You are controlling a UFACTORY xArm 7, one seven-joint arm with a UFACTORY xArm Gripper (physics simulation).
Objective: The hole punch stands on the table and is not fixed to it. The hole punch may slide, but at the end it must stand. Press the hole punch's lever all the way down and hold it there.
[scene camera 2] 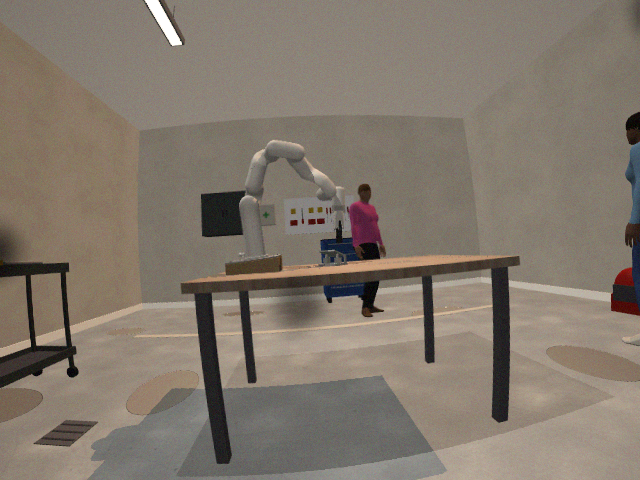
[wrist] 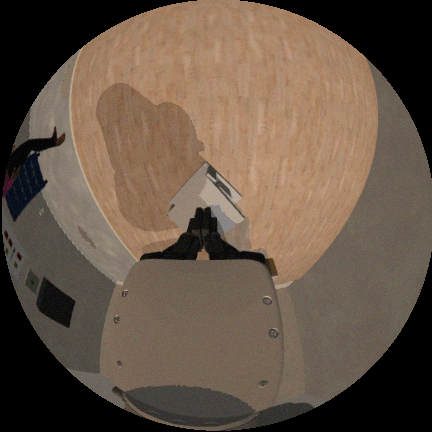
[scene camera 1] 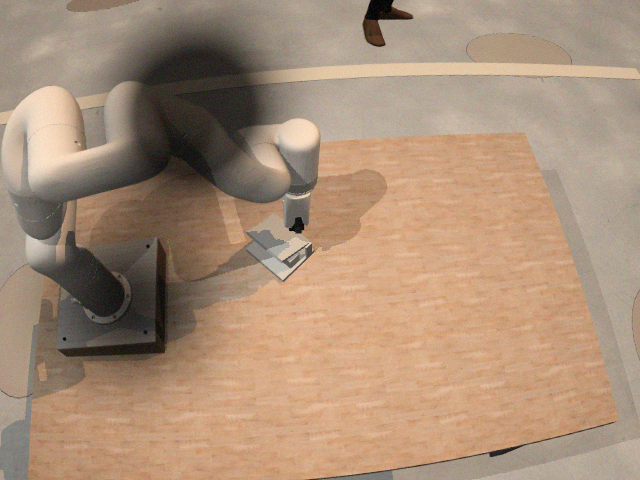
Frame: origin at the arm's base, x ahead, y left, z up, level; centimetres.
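Seen in the pictures: gripper, fingertip midpoint: [scene camera 2: 339, 243] [wrist: 204, 216] [scene camera 1: 296, 227]; arm's base, link origin: [scene camera 2: 256, 258] [scene camera 1: 108, 298].
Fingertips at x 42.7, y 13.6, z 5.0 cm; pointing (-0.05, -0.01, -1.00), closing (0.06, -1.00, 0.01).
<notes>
Offsets run from my fingertips to a thing's middle. Level surfaces: height alone.
The grey hole punch @(dx -4.1, dy +0.9, dz -7.6 cm) [scene camera 1: 272, 265] [scene camera 2: 338, 262] stands upright on the table @(dz -11.9 cm) [scene camera 1: 413, 310] [scene camera 2: 413, 266] [wrist: 280, 100]. Its wide flat lever @(dx -4.2, dy +0.9, dz -5.4 cm) [scene camera 1: 269, 225] [wrist: 189, 199] is raised, with a wedge-shaped gap over the base at its left end in scene camera 1. My gripper [scene camera 1: 297, 230] [scene camera 2: 339, 241] [wrist: 204, 216] is shut and empty, pointing down. In scene camera 2 its tips are a little above the lever, apart from it. In the wrist view the black fingers overlap the lever and hide part of it.
The arm's base block [scene camera 1: 111, 330] [scene camera 2: 253, 265] stands on the table left of the punch. Behind the table are a person in pink [scene camera 2: 365, 222] and a blue cabinet [scene camera 2: 343, 290]. A dark cart [scene camera 2: 31, 268] stands at the left, and a person in blue [scene camera 2: 634, 180] at the right.
</notes>
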